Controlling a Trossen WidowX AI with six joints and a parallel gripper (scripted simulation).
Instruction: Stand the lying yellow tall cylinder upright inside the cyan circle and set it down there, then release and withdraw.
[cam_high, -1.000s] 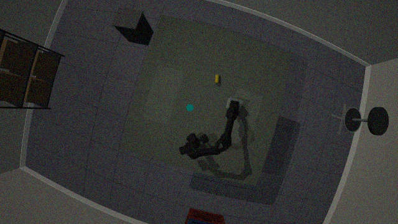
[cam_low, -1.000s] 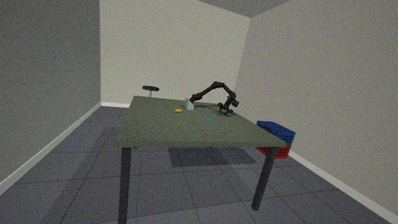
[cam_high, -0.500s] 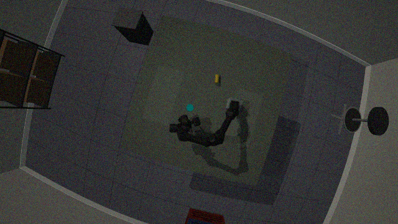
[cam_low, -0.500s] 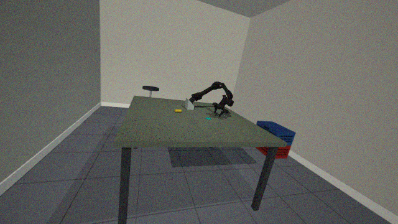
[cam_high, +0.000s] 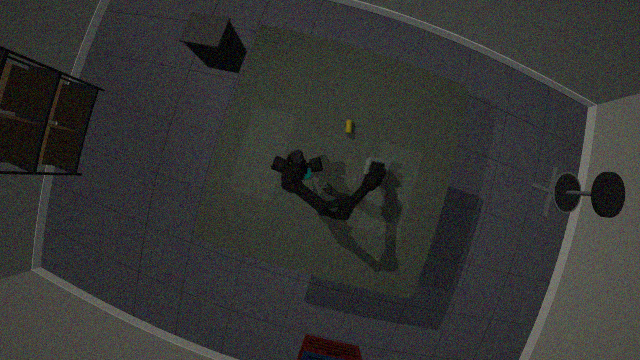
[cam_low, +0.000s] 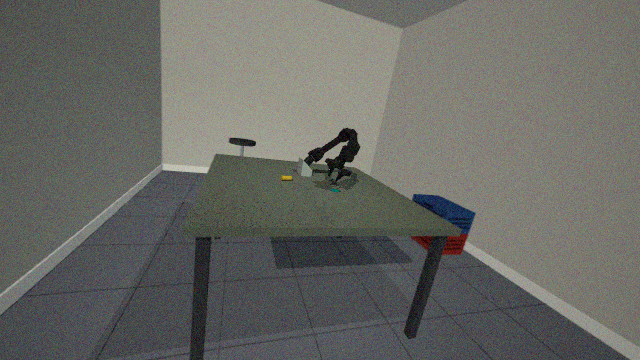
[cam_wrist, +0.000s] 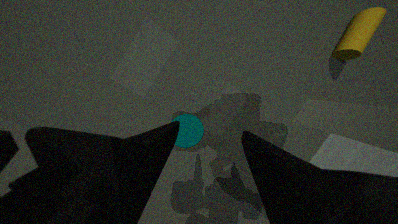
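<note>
Now: gripper tip 19 cm past the yellow tall cylinder, 24 cm to the left of it and 6 cm above it. The rest, counted from my gripper tip: cyan circle: 4 cm to the left, 8 cm below.
</note>
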